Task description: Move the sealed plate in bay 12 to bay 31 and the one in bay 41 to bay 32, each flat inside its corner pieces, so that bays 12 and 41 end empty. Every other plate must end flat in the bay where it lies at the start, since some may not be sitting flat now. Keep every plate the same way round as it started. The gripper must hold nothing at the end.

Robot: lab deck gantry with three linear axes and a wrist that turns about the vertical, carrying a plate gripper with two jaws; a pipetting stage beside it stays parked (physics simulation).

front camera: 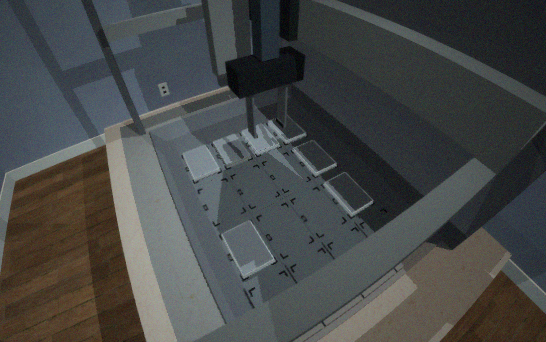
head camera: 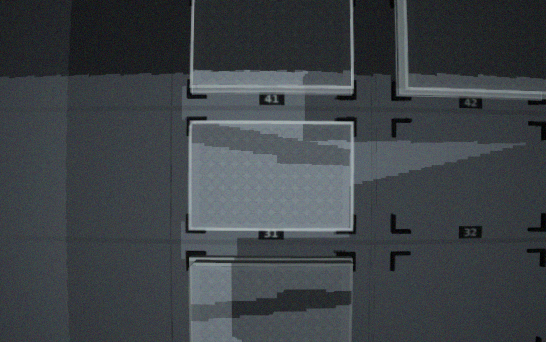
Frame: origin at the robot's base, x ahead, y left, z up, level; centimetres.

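Where they show: gripper, between the fingertips: (front camera: 267, 129); robot's base, origin of its link: (front camera: 182, 156).
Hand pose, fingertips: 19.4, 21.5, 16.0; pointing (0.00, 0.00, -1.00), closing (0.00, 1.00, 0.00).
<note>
Each offset is from my fingertips to the centre of the thing, as dx, dy, dz. "pt": to the spot under its first point.
My gripper (front camera: 270, 131) is open and empty, its two jaws hanging above bays 31 and 41. A sealed plate {-13.0, +4.2, -15.3} (front camera: 260, 140) (head camera: 271, 185) lies in bay 31, looking flat inside its corner pieces. The plate in bay 41 {pt -10.8, +16.0, -14.5} (front camera: 292, 129) (head camera: 272, 40) also looks flat; its upper part is cut off in the head view. Bay 32 {pt +3.1, +3.5, -16.0} (head camera: 467, 185) is bare between its corner pieces. Bay 12 holds no plate in the front view. The jaws do not show in the head view.
Other plates lie in bays 11 {-13.0, -17.2, -15.3} (front camera: 201, 162), 21 (front camera: 231, 150) (head camera: 290, 280), 42 (front camera: 314, 157) (head camera: 475, 45), 43 (front camera: 348, 192) and one nearer the front left (front camera: 248, 246). Plate 21 has a dark line along its upper edge; I cannot tell if it tilts. Walls surround the deck.
</note>
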